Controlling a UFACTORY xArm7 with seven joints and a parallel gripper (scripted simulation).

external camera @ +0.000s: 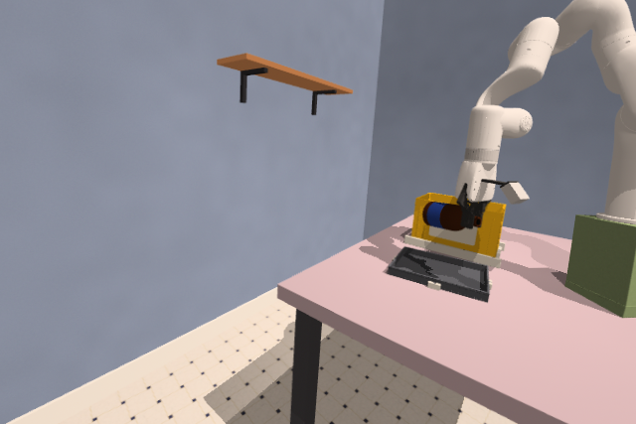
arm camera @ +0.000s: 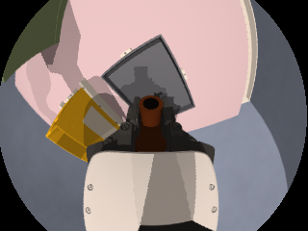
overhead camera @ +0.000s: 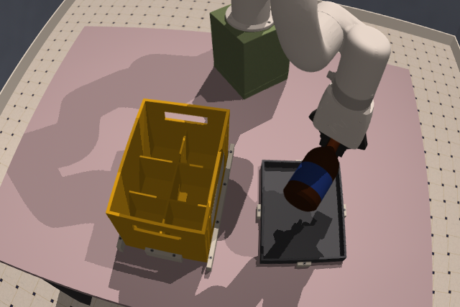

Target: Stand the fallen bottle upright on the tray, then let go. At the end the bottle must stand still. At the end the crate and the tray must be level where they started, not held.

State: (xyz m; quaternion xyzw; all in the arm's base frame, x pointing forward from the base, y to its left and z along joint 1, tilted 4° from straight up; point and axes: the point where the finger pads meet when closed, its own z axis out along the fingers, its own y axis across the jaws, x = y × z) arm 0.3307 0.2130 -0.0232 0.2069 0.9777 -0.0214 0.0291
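My hand is 5 cm short of the brown bottle, 2 cm to the left of it and 1 cm above it. Round my hand: dark tray (7 cm ahead, 2 cm to the right, 17 cm below); then yellow crate (9 cm ahead, 30 cm to the right, 10 cm below).
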